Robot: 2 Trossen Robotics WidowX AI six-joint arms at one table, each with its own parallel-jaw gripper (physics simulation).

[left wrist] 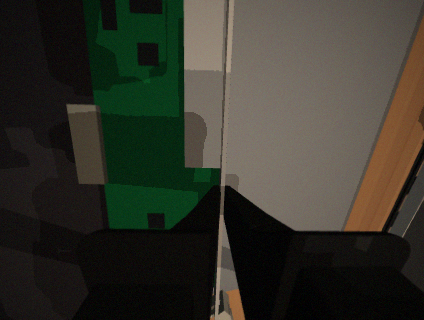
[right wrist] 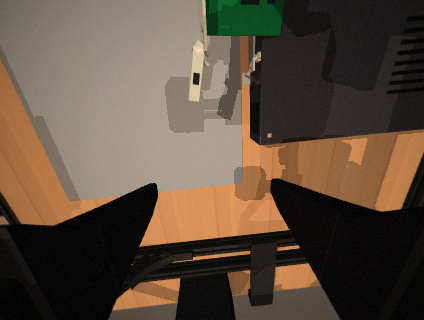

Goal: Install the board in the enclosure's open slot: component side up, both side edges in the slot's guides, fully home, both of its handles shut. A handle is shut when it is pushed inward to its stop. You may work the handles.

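Places are measured from the left arm's base along level axes (x ahead, y left, z up), in centimetres.
Where they show: left gripper, fingertip midpoint: (left wrist: 220,191); right gripper, fingertip midpoint: (right wrist: 214,186).
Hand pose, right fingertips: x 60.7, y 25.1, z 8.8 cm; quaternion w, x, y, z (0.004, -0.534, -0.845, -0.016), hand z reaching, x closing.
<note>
Each offset is from my right fingertips to the top centre of the thing. "spot": to the spot under its first point. Level surfaces: height alone.
The green board {spot: dz -7.8, dx -20.4, dy -4.6 cm} (left wrist: 140,100) (right wrist: 245,22) shows its component side to both wrist cameras. My left gripper (left wrist: 220,191) is shut on the board's thin pale front panel {dz -3.5, dx -20.6, dy -10.3 cm} (left wrist: 227,60), which shows edge-on. A beige connector {spot: dz -7.5, dx -24.4, dy -3.0 cm} (left wrist: 89,145) is at the board's opposite edge. One cream handle {dz -6.9, dx -6.0, dy -4.3 cm} (right wrist: 196,72) sticks out from the panel's near end in the right wrist view; the other handle is not seen. The dark enclosure {spot: dz -9.6, dx -32.3, dy -0.3 cm} (left wrist: 35,210) (right wrist: 300,100) lies on the connector side, and the board's edge overlaps it in view; whether it is in the guides cannot be told. My right gripper (right wrist: 214,186) is open and empty, away from the board.
A grey mat {dz -14.3 cm} (left wrist: 310,100) (right wrist: 110,110) lies on the wooden table {dz -14.5 cm} (left wrist: 387,150) (right wrist: 200,212) on the panel side. Small pale parts {spot: dz -11.4, dx -11.6, dy +1.0 cm} (right wrist: 255,60) are at the enclosure's front side. A dark rail (right wrist: 215,245) crosses behind the right fingers.
</note>
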